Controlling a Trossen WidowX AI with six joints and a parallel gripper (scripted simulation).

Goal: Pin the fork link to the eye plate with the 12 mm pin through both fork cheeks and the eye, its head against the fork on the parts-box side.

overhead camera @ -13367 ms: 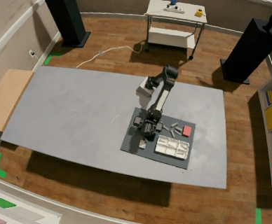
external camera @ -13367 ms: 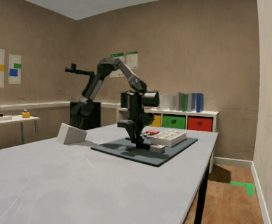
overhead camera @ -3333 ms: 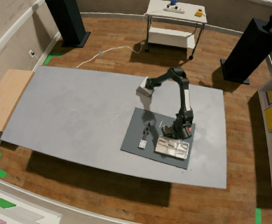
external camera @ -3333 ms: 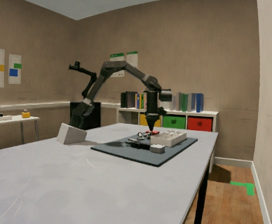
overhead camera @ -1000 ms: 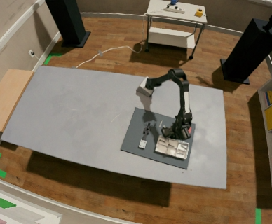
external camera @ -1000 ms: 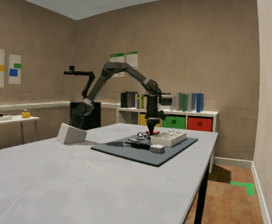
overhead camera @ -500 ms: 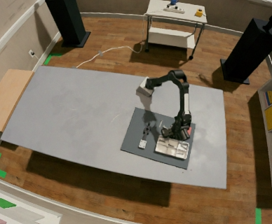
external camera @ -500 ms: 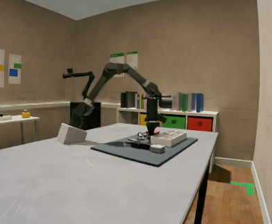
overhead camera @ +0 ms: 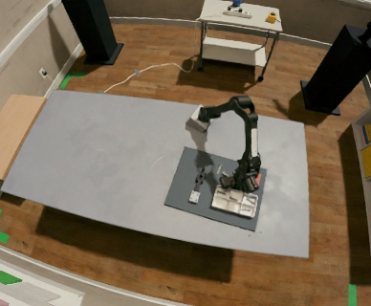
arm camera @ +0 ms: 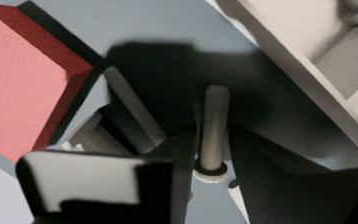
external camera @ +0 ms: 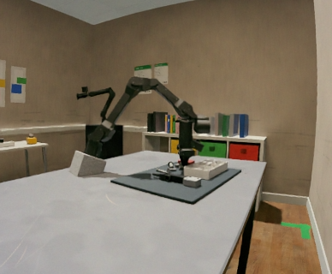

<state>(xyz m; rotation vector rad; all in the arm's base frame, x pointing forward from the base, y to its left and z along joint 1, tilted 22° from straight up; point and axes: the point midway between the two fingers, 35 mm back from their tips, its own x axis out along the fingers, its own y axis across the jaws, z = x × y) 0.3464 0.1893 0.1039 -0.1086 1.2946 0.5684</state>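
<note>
Now: hand 3 cm above the headed pin. Round my hand: mat (3 cm ahead, 9 cm to the right, 4 cm below); then white parts box (10 cm ahead, 3 cm below); then thick pin (7 cm behind, 1 cm to the left, 3 cm below).
</note>
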